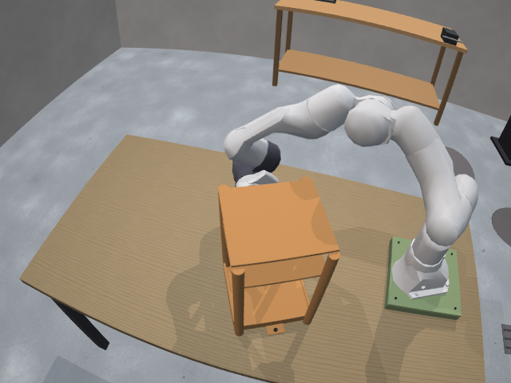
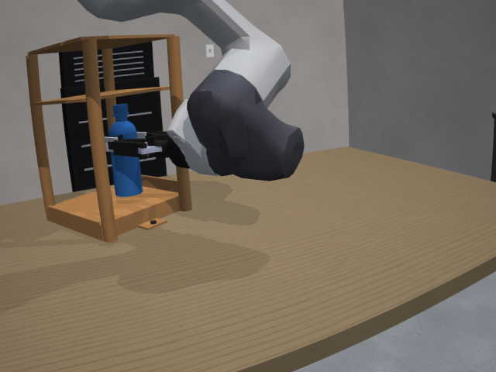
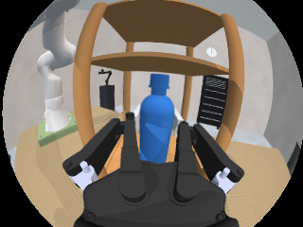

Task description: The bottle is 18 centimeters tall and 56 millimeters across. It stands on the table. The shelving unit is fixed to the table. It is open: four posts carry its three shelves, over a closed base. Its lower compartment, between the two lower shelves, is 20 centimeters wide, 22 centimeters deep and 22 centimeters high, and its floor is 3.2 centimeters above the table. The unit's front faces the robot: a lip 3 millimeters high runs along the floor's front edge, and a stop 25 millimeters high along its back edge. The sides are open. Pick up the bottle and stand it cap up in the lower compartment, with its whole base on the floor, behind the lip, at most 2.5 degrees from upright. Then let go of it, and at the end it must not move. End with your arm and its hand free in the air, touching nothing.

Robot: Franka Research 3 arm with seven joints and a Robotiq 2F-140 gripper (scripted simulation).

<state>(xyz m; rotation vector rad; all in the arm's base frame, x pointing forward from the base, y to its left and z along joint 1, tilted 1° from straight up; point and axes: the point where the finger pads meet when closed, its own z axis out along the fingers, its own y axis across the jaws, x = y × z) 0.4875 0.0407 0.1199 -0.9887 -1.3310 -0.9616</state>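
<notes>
My gripper is now 10 mm below the blue bottle. Round my hand: shelving unit: 50 mm to the left, 20 mm behind, 20 mm above.
</notes>
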